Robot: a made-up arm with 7 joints. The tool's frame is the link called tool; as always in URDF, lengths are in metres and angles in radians. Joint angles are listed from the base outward. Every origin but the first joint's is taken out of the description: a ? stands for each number. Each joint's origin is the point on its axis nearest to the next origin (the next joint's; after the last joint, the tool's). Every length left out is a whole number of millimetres.
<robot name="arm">
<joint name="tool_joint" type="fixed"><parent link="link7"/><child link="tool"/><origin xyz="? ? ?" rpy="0 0 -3.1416"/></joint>
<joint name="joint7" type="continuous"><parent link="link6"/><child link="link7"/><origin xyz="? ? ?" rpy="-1.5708 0 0"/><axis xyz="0 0 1"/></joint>
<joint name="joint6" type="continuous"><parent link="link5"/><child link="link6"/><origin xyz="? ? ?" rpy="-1.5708 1.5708 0"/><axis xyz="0 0 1"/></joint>
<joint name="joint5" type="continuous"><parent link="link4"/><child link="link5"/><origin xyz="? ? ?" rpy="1.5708 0 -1.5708"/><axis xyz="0 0 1"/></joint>
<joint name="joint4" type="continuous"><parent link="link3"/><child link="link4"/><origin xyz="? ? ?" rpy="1.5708 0 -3.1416"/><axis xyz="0 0 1"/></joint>
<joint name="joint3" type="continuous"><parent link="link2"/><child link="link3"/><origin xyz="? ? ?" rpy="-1.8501 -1.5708 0"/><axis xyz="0 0 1"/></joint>
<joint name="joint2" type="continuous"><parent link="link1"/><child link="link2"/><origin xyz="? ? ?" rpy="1.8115 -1.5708 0"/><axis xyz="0 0 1"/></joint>
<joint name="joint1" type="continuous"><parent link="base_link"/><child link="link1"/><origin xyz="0.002 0.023 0.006" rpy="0.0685 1.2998 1.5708"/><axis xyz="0 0 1"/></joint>
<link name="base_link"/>
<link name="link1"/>
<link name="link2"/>
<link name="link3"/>
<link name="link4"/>
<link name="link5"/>
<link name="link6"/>
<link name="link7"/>
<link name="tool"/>
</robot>
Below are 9 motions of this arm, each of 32 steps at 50 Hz.
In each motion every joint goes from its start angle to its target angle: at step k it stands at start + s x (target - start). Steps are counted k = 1, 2, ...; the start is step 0. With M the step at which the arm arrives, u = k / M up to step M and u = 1 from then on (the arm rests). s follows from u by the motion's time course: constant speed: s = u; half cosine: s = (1 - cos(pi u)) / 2; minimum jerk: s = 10 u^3 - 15 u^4 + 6 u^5.
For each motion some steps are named. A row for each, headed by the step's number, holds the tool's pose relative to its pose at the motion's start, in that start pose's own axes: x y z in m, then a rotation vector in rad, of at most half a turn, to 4 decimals.
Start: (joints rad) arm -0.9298 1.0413 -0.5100 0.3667 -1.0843 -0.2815 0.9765
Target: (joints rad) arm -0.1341 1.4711 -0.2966 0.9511 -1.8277 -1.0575 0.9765
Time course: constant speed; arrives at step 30
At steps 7, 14, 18, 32:
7: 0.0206 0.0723 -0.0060 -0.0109 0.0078 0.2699
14: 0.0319 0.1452 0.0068 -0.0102 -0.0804 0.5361
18: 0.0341 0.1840 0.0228 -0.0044 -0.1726 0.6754
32: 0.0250 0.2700 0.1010 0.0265 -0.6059 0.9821

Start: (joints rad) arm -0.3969 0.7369 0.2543 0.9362 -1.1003 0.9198 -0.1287
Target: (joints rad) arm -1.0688 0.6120 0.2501 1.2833 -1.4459 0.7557 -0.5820
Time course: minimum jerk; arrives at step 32
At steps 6, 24, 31, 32:
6: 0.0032 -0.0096 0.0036 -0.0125 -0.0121 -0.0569
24: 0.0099 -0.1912 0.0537 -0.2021 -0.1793 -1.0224
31: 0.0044 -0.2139 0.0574 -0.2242 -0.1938 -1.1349
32: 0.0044 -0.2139 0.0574 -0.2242 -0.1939 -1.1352

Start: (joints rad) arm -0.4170 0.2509 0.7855 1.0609 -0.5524 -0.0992 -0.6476
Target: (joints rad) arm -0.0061 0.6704 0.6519 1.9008 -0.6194 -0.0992 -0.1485
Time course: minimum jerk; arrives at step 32
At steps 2, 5, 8, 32:
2: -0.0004 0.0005 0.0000 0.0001 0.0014 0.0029
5: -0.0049 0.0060 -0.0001 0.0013 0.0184 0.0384
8: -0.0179 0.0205 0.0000 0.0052 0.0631 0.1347
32: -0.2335 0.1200 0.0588 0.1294 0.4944 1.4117

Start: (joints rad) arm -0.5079 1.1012 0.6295 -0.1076 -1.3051 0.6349 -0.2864
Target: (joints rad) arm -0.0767 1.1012 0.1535 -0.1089 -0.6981 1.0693 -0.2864
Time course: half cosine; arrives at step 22
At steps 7, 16, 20, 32:
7: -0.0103 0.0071 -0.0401 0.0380 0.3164 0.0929
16: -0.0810 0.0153 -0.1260 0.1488 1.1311 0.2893
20: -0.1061 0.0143 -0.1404 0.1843 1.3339 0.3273
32: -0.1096 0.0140 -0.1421 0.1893 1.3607 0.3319

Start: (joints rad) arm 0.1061 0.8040 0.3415 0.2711 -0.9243 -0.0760 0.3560
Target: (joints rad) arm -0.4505 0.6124 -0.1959 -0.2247 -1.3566 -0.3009 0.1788
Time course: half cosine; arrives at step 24
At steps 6, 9, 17, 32:
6: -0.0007 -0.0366 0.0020 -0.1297 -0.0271 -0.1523
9: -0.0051 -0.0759 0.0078 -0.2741 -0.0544 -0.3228
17: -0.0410 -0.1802 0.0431 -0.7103 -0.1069 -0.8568
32: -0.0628 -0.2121 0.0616 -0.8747 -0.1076 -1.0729

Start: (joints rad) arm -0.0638 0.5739 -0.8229 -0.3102 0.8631 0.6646 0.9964
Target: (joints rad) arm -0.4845 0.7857 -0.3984 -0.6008 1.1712 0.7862 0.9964
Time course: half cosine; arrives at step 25
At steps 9, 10, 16, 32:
9: 0.0609 0.0184 -0.0165 0.0894 -0.0582 0.2912
10: 0.0726 0.0238 -0.0191 0.1069 -0.0689 0.3518
16: 0.1382 0.0694 -0.0297 0.2121 -0.1257 0.7438
32: 0.1761 0.1158 -0.0320 0.2864 -0.1560 1.0618

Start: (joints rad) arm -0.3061 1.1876 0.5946 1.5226 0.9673 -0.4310 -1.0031
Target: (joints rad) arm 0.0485 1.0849 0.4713 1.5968 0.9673 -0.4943 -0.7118
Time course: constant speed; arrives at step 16
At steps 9, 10, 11, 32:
9: 0.0333 -0.0450 -0.0376 0.0232 0.1580 -0.0605
10: 0.0361 -0.0506 -0.0422 0.0262 0.1748 -0.0676
11: 0.0387 -0.0562 -0.0469 0.0293 0.1914 -0.0747
32: 0.0486 -0.0857 -0.0712 0.0458 0.2722 -0.1117

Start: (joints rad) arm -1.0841 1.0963 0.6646 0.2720 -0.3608 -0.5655 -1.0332
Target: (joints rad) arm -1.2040 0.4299 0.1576 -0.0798 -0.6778 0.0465 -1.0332
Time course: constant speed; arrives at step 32
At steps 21, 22, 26, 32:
21: 0.0889 -0.1378 -0.0224 -0.7481 -0.3273 -0.1176
22: 0.0941 -0.1443 -0.0207 -0.7818 -0.3469 -0.1286
26: 0.1152 -0.1696 -0.0112 -0.9135 -0.4290 -0.1782
32: 0.1468 -0.2046 0.0115 -1.0988 -0.5636 -0.2705

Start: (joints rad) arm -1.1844 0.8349 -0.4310 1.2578 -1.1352 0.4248 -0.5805
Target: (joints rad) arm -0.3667 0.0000 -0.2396 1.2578 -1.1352 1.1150 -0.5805
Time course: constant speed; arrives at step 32
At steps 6, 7, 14, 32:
6: 0.0200 -0.0021 -0.0918 -0.1940 0.2745 -0.0376
7: 0.0213 -0.0035 -0.1075 -0.2282 0.3193 -0.0433
14: 0.0146 -0.0216 -0.2155 -0.4829 0.6233 -0.0825
32: -0.0912 -0.1437 -0.4230 -1.2554 1.2878 -0.2162

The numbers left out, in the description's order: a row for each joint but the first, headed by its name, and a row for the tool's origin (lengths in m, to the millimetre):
tool: 0 0 0
joint7: -0.073 0 0
joint6: 0 0 0
joint5: -0.101 -0.007 0
joint4: 0.021 0.001 0
joint3: -0.058 -0.229 0
joint2: 0.008 0.002 0

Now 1 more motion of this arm.
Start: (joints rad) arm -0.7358 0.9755 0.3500 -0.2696 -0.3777 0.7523 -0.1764
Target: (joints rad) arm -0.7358 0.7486 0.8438 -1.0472 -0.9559 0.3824 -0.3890
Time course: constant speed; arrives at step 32
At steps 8, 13, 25, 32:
8: -0.0188 -0.0096 0.0311 -0.0787 -0.3278 -0.1138
13: -0.0357 -0.0149 0.0478 -0.1019 -0.5306 -0.1781
25: -0.0869 -0.0298 0.0750 -0.0744 -0.9948 -0.3161
32: -0.1198 -0.0423 0.0819 -0.0054 -1.2397 -0.3908

